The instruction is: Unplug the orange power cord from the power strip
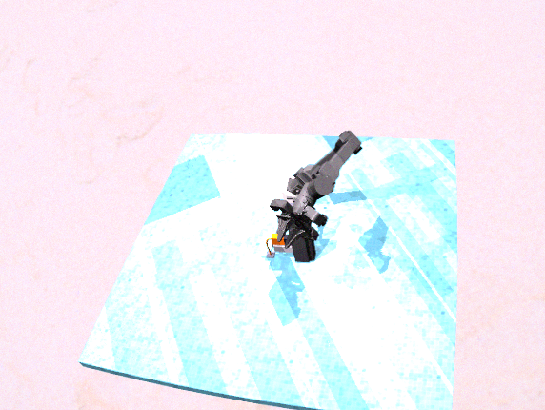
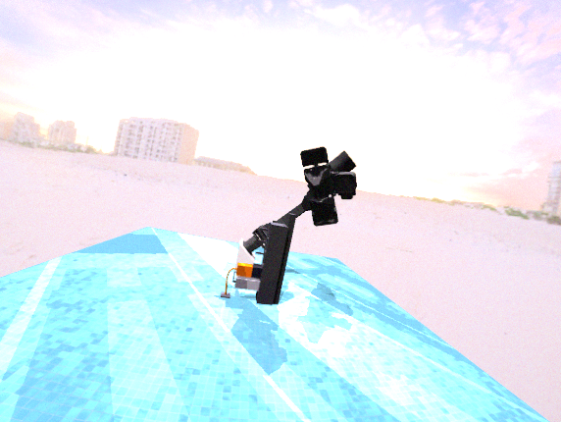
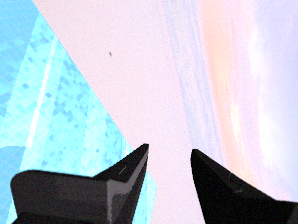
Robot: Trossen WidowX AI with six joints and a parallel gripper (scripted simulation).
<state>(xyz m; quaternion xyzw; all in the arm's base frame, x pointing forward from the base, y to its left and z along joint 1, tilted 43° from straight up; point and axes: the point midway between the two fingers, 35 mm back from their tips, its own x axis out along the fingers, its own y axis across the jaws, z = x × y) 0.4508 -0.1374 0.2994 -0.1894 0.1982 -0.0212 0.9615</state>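
The orange plug lies 260 mm below my gripper tip, 240 mm behind it and 80 mm to the right of it.
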